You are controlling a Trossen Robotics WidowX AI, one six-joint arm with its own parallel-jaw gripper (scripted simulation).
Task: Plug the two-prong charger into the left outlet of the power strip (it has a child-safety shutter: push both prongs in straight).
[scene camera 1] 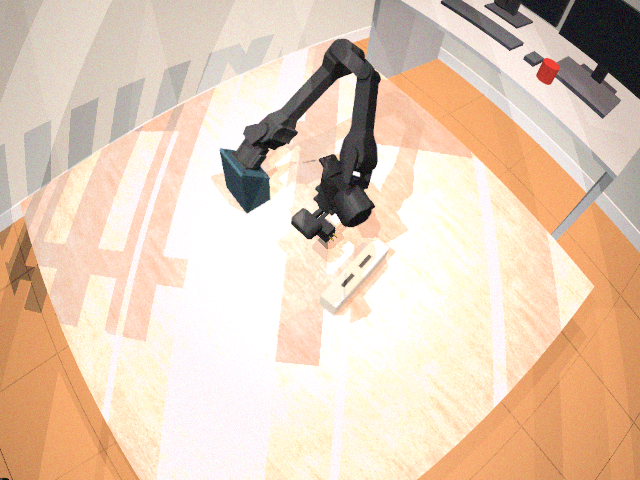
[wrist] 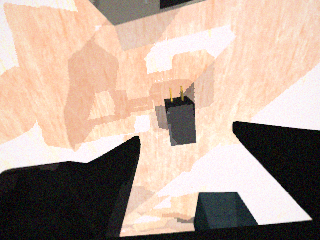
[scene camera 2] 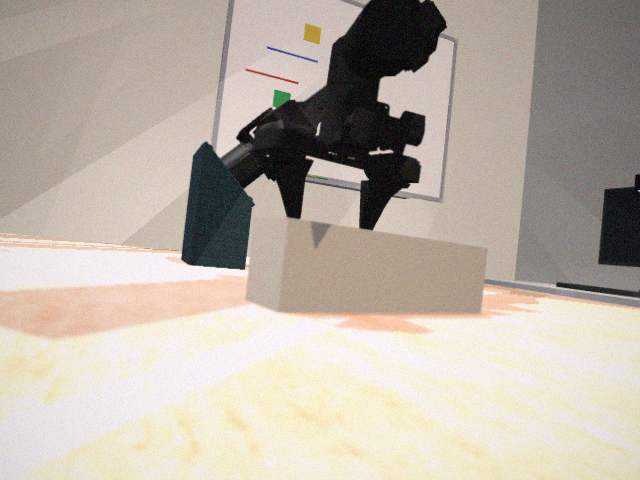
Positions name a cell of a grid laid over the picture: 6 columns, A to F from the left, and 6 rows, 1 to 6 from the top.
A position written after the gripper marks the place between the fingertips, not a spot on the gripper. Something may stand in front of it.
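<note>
A two-prong charger (wrist: D3) is part of the scene, and so is the gripper (scene camera 2: D3), which is open and holds nothing. Scene camera 1 has the gripper too (scene camera 1: D3), as does the wrist view (wrist: D4).
</note>
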